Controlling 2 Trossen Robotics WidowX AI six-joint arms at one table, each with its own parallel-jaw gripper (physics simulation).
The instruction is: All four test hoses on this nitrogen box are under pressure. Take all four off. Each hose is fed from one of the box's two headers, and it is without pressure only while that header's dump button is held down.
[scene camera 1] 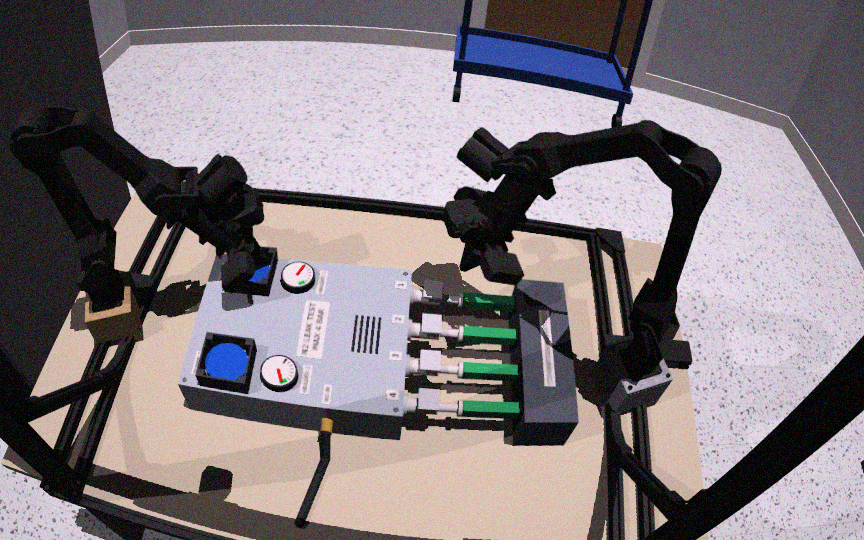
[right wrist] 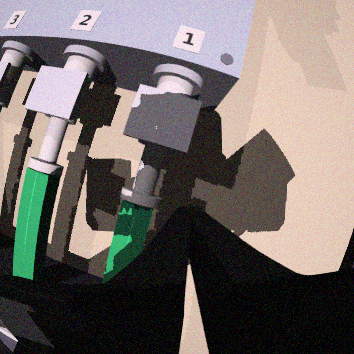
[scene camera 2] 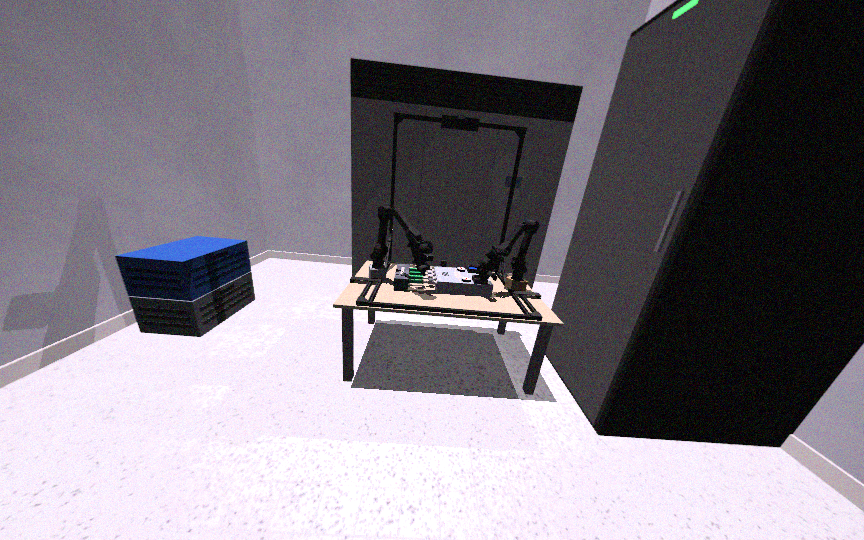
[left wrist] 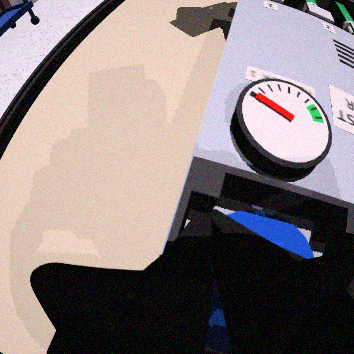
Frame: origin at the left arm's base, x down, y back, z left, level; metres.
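Seen in the pictures: left gripper, fingertip midpoint: (scene camera 1: 267,262) (scene camera 2: 476,282) (left wrist: 206,218); right gripper, fingertip midpoint: (scene camera 1: 462,269) (right wrist: 186,216) (scene camera 2: 424,276); left arm's base at its link origin: (scene camera 1: 107,295) (scene camera 2: 517,279); right arm's base at its link origin: (scene camera 1: 640,362) (scene camera 2: 377,266).
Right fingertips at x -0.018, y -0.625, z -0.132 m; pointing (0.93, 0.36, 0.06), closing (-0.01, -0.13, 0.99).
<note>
Offsets run from my right fingertips to a thing's top centre. "spot": to the spot under its first point.
The grey nitrogen box (scene camera 1: 339,343) (scene camera 2: 456,280) lies on the table. My left gripper (scene camera 1: 238,278) (left wrist: 206,218) (scene camera 2: 485,268) is shut and empty, its tips down on the back blue dump button {dx +0.020, dy +0.336, dz +0.104 m} (scene camera 1: 262,275) (left wrist: 277,233). The gauge {spot: dx +0.007, dy +0.259, dz +0.066 m} (scene camera 1: 297,276) (left wrist: 281,130) beside that button has its red needle far from the green mark. The front dump button {dx +0.006, dy +0.409, dz -0.071 m} (scene camera 1: 226,361) is uncovered, and the needle of its gauge {dx +0.006, dy +0.331, dz -0.113 m} (scene camera 1: 279,373) is near the green mark. Hoses 1 {spot: dx +0.037, dy -0.032, dz -0.048 m} (scene camera 1: 488,302) (right wrist: 128,232), 2 (scene camera 1: 489,335) (right wrist: 31,218), 3 (scene camera 1: 490,369) and 4 {spot: dx +0.037, dy +0.048, dz -0.236 m} (scene camera 1: 490,407) are all plugged in. My right gripper (scene camera 1: 486,267) (right wrist: 186,216) (scene camera 2: 423,263) is shut and empty, just above and beside hose 1.
The green hose ends run into a dark block {spot: dx +0.022, dy -0.072, dz -0.186 m} (scene camera 1: 548,354) on the right. A black cable {spot: dx +0.088, dy +0.329, dz -0.261 m} (scene camera 1: 314,482) with a yellow fitting leaves the box's front. A black rail frame (scene camera 1: 601,279) rings the table. A blue cart (scene camera 1: 537,59) stands behind, and a dark cabinet (scene camera 2: 644,214) stands beside the table.
</note>
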